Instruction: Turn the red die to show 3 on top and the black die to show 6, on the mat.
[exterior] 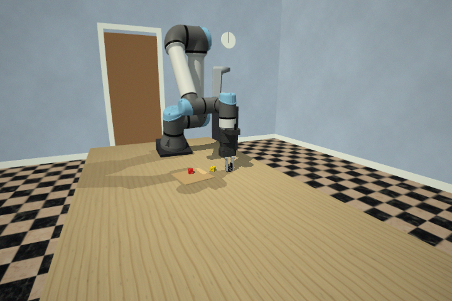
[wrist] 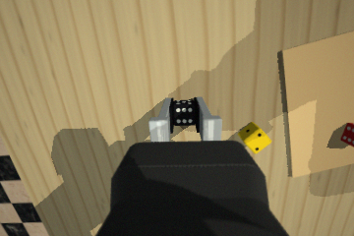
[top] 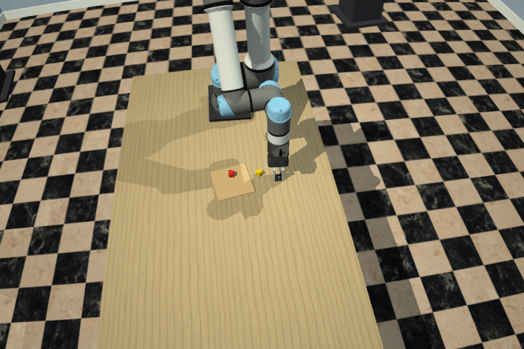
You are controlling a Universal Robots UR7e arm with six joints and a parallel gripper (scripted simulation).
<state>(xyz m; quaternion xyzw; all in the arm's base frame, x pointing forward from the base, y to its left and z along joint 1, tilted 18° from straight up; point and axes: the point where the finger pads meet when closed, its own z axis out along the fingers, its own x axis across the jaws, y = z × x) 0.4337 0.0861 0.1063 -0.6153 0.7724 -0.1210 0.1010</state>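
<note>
My gripper is now 17 cm to the left of the tan mat, 4 cm past it and 2 cm above it. The rest, counted from my hand: black die 1 cm below; red die 16 cm to the right, 7 cm behind, 1 cm below; yellow die 6 cm to the right, 5 cm behind, 1 cm below.
</note>
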